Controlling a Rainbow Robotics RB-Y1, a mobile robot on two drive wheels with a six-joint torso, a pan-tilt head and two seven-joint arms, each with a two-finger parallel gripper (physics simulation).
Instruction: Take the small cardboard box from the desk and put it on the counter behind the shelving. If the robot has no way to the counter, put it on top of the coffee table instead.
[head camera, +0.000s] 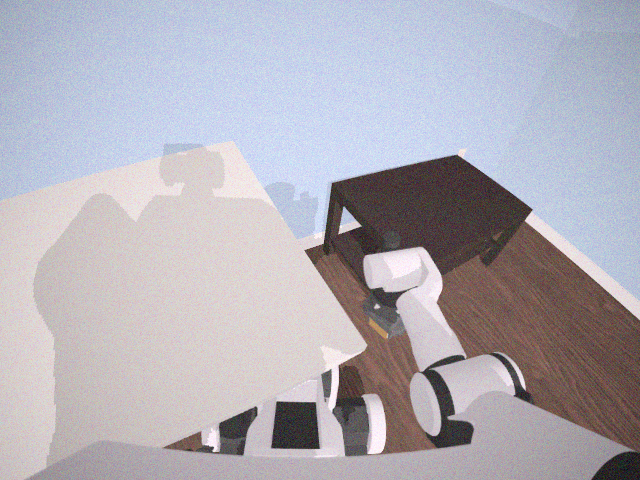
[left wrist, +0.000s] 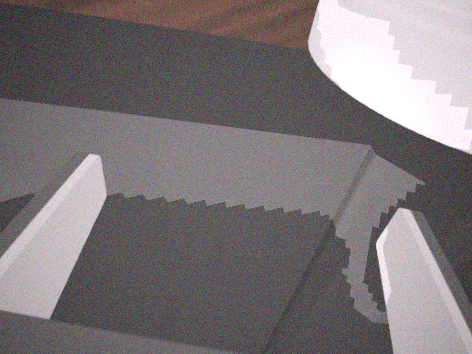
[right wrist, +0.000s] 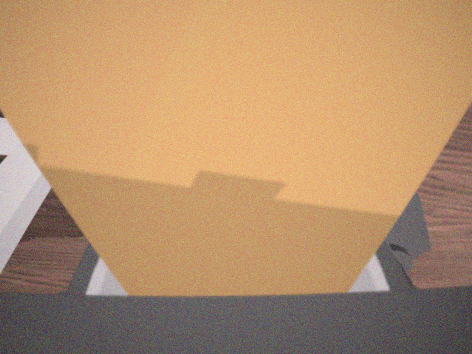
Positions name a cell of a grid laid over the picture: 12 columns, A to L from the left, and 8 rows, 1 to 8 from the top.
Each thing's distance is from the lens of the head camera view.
my right gripper (head camera: H6): 76 cm
white desk (head camera: C6): 55 cm
